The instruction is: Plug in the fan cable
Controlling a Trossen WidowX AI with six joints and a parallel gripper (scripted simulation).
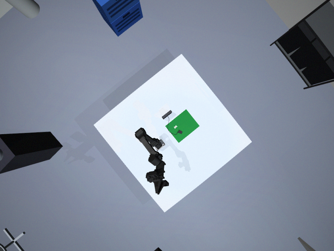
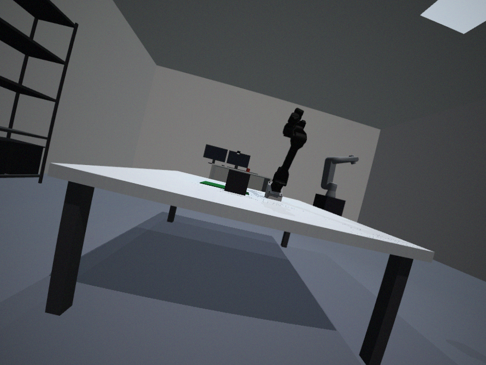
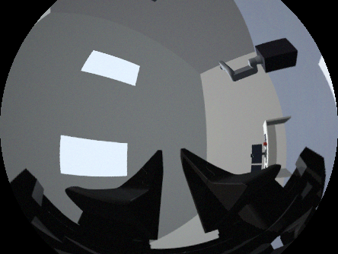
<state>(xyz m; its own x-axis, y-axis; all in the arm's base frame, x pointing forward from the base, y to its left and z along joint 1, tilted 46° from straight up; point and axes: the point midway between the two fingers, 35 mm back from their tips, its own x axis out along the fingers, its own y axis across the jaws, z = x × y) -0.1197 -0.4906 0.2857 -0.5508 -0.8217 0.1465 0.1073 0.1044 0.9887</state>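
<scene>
My gripper tip is 37 cm short of the black plug, 10 cm to the right of it and 65 cm above it. The rest, counted from my gripper tip: fan (39 cm ahead, 33 cm to the left, 60 cm below); then green board (44 cm ahead, 13 cm to the left, 67 cm below); then white four-pin header (37 cm ahead, 18 cm to the left, 66 cm below).
</scene>
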